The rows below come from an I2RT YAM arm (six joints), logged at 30 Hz.
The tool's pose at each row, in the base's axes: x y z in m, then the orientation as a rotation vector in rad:
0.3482, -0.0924, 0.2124, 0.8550, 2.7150, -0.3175
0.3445, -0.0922, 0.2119, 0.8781, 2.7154, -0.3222
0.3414, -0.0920, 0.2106, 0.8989, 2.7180, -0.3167
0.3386, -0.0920, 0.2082, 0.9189, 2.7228, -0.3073
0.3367, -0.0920, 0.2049, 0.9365, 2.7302, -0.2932
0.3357, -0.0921, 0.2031, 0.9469, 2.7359, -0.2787
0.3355, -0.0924, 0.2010, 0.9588, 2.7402, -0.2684
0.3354, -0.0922, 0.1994, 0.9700, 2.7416, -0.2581
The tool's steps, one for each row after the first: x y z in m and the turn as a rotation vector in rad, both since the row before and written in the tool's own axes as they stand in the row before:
0.0032, -0.0019, -0.0003, 0.0073, 0.0076, 0.0136
0.0029, -0.0015, 0.0006, 0.0005, 0.0101, 0.0125
0.0029, -0.0014, 0.0018, -0.0018, 0.0124, 0.0117
0.0025, -0.0008, 0.0028, -0.0048, 0.0145, 0.0098
0.0012, -0.0005, 0.0016, -0.0066, 0.0107, 0.0059
0.0006, -0.0001, 0.0020, -0.0038, 0.0094, 0.0068
0.0006, 0.0002, 0.0015, -0.0045, 0.0066, 0.0073

